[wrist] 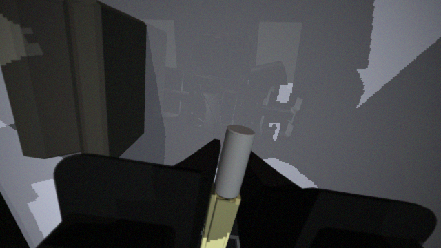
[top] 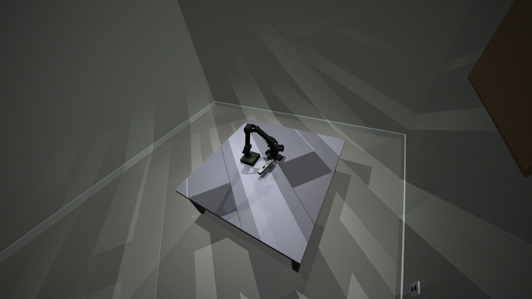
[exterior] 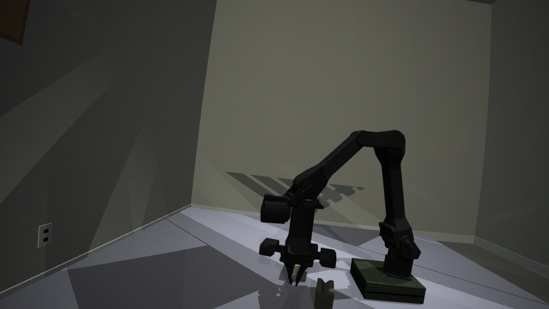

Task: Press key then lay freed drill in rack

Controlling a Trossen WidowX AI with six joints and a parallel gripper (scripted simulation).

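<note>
The white cylindrical drill is 4 cm to the right of my gripper tip and 3 cm above it. The rest, counted from my gripper tip: pale block-shaped housing 14 cm to the right, 3 cm above; then thin dark drill 1 cm ahead, 16 cm to the right, 4 cm above; then rack 8 cm behind, 2 cm to the left, 1 cm above.
</note>
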